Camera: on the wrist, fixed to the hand. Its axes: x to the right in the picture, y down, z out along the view.
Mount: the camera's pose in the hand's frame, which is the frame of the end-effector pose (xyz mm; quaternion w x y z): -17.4 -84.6 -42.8 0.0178 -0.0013 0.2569 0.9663
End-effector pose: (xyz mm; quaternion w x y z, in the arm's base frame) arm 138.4 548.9 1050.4 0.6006 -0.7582 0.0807 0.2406
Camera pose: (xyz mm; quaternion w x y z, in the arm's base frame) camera 169.5 527.8 1139.2 0.2435 -0.0019 -0.8880 -0.3900
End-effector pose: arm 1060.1 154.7 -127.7 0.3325 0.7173 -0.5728 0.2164
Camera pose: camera 1140.5 207.9 -129.8 0.0551 0.5967 0.6182 -0.5087
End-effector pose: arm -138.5 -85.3 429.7 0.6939 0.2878 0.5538 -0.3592
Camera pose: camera -233.9 -96.8 437.1 0.2175 0.6316 -0.0895 0.7387
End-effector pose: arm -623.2 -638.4 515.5 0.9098 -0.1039 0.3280 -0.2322
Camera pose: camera -692.6 -705.1 521.3 0.1562 0.3736 0.3403 0.8487
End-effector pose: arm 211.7 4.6 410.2 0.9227 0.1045 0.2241 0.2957
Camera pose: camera 220.9 -71.1 351.2 0.3267 -0.1412 -0.1397 -0.9240
